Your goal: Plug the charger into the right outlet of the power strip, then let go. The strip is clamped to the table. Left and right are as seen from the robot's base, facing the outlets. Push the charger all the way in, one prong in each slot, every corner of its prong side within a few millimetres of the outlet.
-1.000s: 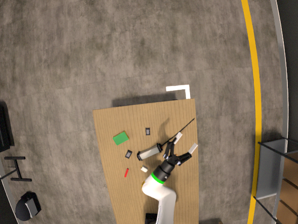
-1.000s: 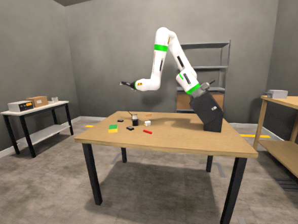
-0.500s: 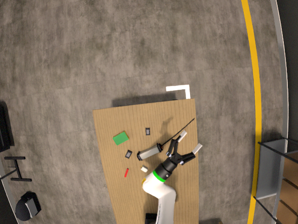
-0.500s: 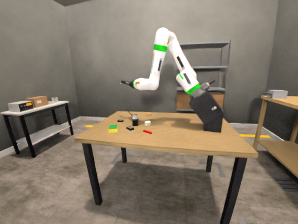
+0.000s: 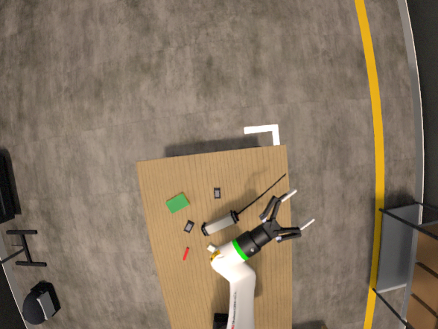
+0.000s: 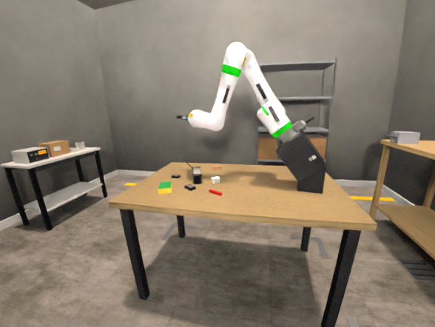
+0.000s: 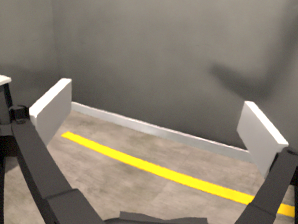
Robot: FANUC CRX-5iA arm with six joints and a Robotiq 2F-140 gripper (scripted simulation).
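The charger is 450 mm to the left of my hand, 370 mm below it and 220 mm behind it.
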